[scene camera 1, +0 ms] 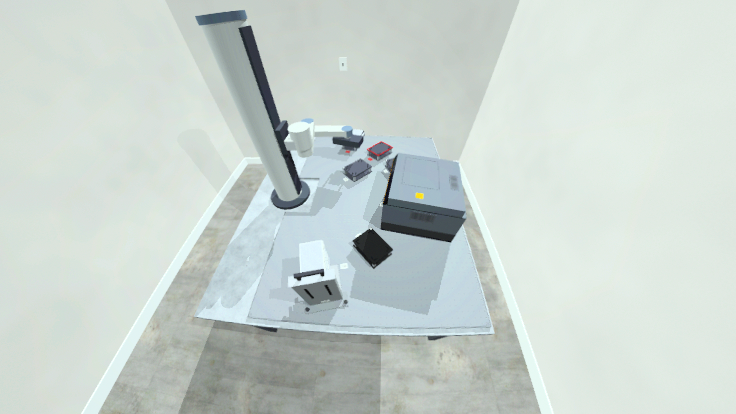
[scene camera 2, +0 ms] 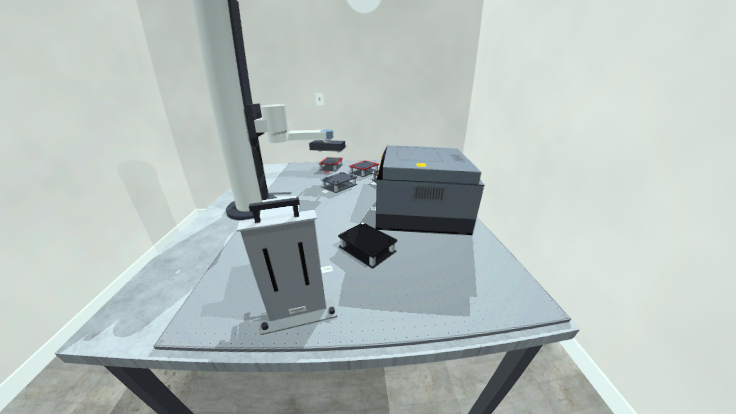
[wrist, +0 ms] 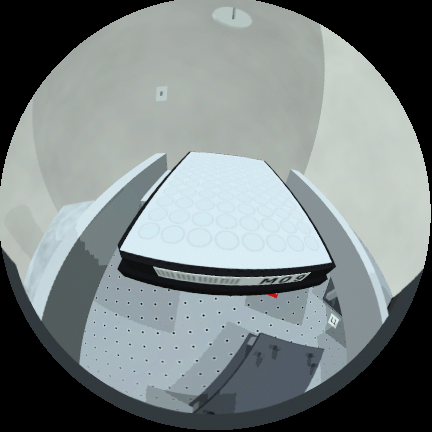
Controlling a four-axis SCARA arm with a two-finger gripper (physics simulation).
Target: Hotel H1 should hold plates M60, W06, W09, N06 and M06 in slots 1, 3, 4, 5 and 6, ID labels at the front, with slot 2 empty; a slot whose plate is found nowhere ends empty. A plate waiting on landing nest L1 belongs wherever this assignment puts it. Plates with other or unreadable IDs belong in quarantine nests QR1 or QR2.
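Seen in the pictures: gripper, fingertip midpoint: (scene camera 1: pixel 356 132) (wrist: pixel 229 168); arm's base at its link origin: (scene camera 1: pixel 291 194).
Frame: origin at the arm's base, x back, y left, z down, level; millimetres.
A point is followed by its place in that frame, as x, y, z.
My gripper (scene camera 1: pixel 358 133) @[-404, 433, -200] (scene camera 2: pixel 327 146) @[-404, 433, -200] (wrist: pixel 229 168) @[-404, 433, -200] is shut on a white-topped plate (wrist: pixel 227 215) @[-384, 376, -202] with a black rim. Its front label reads M09 in the wrist view. The plate is level, held above the back of the table near the rear left red-rimmed nest (scene camera 2: pixel 330 162) @[-348, 526, -63], which is largely hidden under the gripper in scene camera 1. A second red-rimmed nest (scene camera 1: pixel 379 149) @[-570, 434, -63] (scene camera 2: pixel 363 166) @[-566, 416, -63] stands to its right; no plate shows on it. The hotel (scene camera 1: pixel 316 288) @[-345, -638, -216] (scene camera 2: pixel 283 267) @[-337, -640, -176] stands at the front left with its back to the scene cameras, so its slots are hidden.
A grey nest (scene camera 1: pixel 357 169) @[-421, 188, -63] (scene camera 2: pixel 339 181) @[-423, 157, -63] (wrist: pixel 285 375) @[-447, 232, -63] stands in front of the red-rimmed ones. A label reading L1 (wrist: pixel 333 320) @[-615, 235, -13] lies by a partly hidden nest. A large grey device (scene camera 1: pixel 424 198) @[-757, -252, -267] (scene camera 2: pixel 429 195) @[-762, -289, -171] stands right, a black nest (scene camera 1: pixel 372 247) @[-534, -389, -63] (scene camera 2: pixel 367 244) @[-532, -415, -63] before it.
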